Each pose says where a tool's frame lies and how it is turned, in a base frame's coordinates. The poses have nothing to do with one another.
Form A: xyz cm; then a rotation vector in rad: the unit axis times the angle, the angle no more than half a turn.
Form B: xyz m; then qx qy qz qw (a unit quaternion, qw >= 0). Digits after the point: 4 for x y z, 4 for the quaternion.
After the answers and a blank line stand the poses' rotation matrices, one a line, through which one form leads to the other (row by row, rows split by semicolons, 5 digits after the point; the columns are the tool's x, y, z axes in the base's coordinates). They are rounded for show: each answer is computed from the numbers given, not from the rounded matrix.
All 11 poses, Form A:
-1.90 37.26 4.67 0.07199 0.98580 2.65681
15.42 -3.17 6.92 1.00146 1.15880 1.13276
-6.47 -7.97 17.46 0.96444 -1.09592 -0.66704
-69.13 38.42 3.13 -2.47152 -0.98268 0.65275
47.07 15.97 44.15 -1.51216 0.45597 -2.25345
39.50 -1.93 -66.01 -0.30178 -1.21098 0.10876
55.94 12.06 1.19 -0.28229 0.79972 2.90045
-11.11 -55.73 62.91 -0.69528 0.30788 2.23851
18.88 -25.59 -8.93 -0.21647 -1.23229 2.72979
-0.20 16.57 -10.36 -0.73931 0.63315 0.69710
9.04 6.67 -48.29 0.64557 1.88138 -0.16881
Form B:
-0.0190 0.3726 0.0467 0.0251 0.3437 0.9262 0.1528
0.1542 -0.0317 0.0692 0.4284 0.4957 0.4845 0.5797
-0.0647 -0.0797 0.1746 0.4321 -0.4910 -0.2989 0.6949
-0.6913 0.3842 0.0313 -0.8842 -0.3516 0.2335 0.2001
0.4707 0.1597 0.4415 -0.5391 0.1626 -0.8034 0.1936
0.3950 -0.0193 -0.6601 -0.1412 -0.5667 0.0509 0.8102
0.5594 0.1206 0.0119 -0.0932 0.2642 0.9581 0.0598
-0.1111 -0.5573 0.6291 -0.2722 0.1205 0.8762 0.3790
0.1888 -0.2559 -0.0893 -0.0719 -0.4094 0.9069 0.0693
-0.0020 0.1657 -0.1036 -0.3480 0.2980 0.3281 0.8261
0.0904 0.0667 -0.4829 0.2718 0.7921 -0.0711 0.5419

-0.95202 -0.26587 0.15154; 0.30037 -0.71706 0.62897; -0.05856 0.64431 0.76252
0.03903 -0.13706 0.98979; 0.98642 0.16342 -0.01627; -0.15952 0.97699 0.14158
0.33919 -0.00898 -0.94067; -0.83968 0.44795 -0.30705; 0.42413 0.89401 0.14440
0.64374 0.52824 -0.55368; 0.71517 -0.67272 0.18969; -0.27227 -0.51809 -0.81084
-0.34372 0.13588 0.92919; -0.48643 -0.87215 -0.05240; 0.80327 -0.47000 0.36587
0.35260 0.07758 -0.93255; 0.24251 0.95494 0.17113; 0.90381 -0.28649 0.31790
-0.97545 -0.16388 -0.14708; 0.06535 -0.85328 0.51735; -0.21028 0.49504 0.84304
-0.56456 -0.72979 -0.38558; 0.59860 -0.68365 0.41749; -0.56828 0.00489 0.82282
-0.98005 -0.06683 -0.18719; 0.18460 -0.65520 -0.73256; -0.07368 -0.75249 0.65446
0.60709 -0.74949 0.26403; 0.33471 0.54253 0.77047; -0.72071 -0.37937 0.58022
-0.26495 0.50761 0.81984; 0.35356 0.84215 -0.40717; -0.89711 0.18198 -0.40259

